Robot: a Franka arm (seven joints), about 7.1 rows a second.
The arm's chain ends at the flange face. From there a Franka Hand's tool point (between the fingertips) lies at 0.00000 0.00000 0.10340 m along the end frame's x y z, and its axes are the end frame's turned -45 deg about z.
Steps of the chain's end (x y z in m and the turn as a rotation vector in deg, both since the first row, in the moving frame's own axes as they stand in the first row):
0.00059 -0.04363 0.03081 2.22 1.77 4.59
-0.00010 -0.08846 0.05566 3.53 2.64 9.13
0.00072 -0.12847 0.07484 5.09 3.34 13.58
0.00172 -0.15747 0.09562 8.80 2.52 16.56
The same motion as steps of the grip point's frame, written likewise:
0.03638 -0.03080 0.03068 0.32 2.82 4.59
0.07040 -0.06313 0.05535 0.63 4.36 9.13
0.10225 -0.09127 0.07426 1.24 5.96 13.58
0.12790 -0.11593 0.09431 4.44 8.00 16.56

